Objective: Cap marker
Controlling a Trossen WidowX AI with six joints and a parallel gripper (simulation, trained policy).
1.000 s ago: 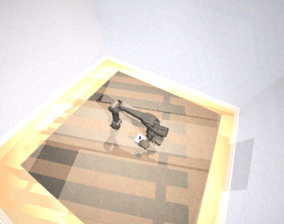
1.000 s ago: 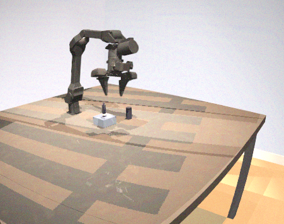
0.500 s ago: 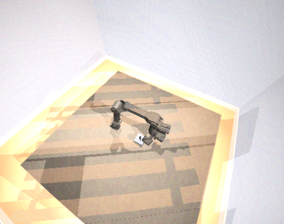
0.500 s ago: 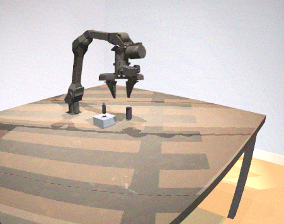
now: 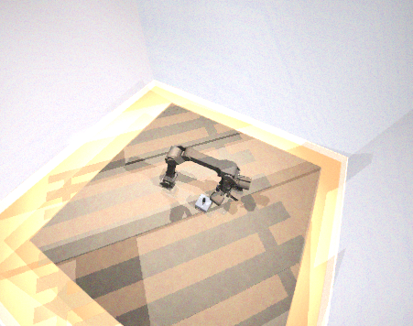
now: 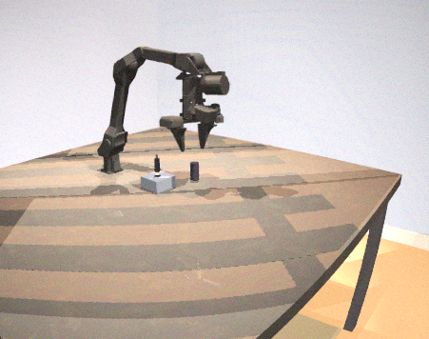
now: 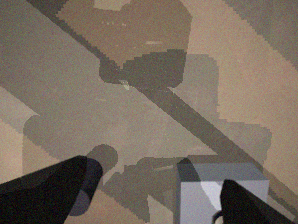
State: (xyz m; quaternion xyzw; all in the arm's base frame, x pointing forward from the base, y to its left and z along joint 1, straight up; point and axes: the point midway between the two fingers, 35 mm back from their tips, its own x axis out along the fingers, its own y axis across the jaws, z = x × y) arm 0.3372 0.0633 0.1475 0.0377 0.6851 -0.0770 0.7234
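My gripper tip is now 90 mm above the dark cap, 60 mm to the right of it and 50 mm past it. Also, from my gripper tip: holder block 100 mm below, 90 mm behind, 60 mm to the right.
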